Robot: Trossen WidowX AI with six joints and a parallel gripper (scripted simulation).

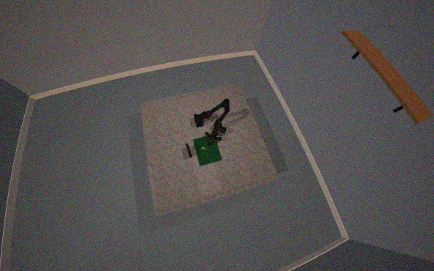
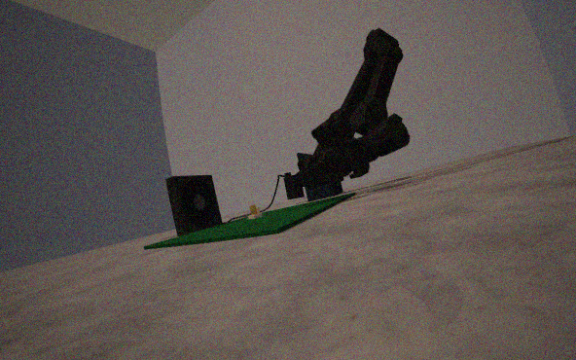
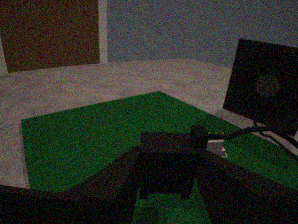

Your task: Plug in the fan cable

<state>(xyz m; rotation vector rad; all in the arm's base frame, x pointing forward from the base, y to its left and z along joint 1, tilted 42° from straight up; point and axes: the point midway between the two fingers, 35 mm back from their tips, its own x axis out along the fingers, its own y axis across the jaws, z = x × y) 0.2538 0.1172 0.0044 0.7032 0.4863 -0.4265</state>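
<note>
My gripper tip is 40 mm short of the green board, 40 mm to the left of it and 60 mm above it. Round my gripper tip: fan plug 10 mm below; black fan 40 mm ahead, 220 mm to the right, 10 mm above; four-pin fan header 20 mm ahead, 80 mm to the right, 50 mm below.
</note>
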